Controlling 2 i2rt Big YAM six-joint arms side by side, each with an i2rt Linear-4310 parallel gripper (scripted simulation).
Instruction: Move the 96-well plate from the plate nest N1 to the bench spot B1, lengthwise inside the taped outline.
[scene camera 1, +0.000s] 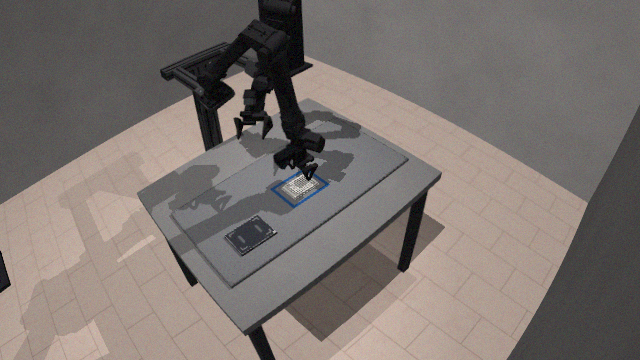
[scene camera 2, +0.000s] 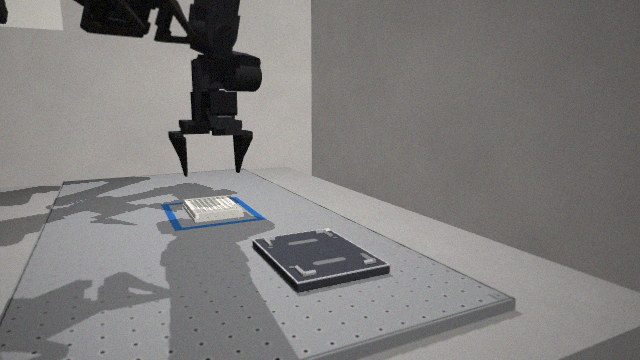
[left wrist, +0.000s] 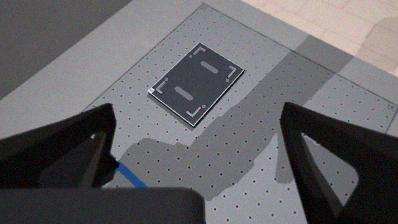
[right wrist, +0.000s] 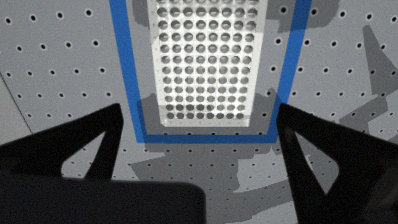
In view: the left gripper (scene camera 2: 171, 36), the right gripper (scene camera 2: 212, 174), a white 96-well plate (scene camera 2: 204, 209) and a dark plate nest (scene camera 1: 252, 236).
The white 96-well plate shows as well in the right wrist view (right wrist: 202, 84). The left gripper also shows in the left wrist view (left wrist: 198, 112). The right gripper is seen too in the right wrist view (right wrist: 199, 112).
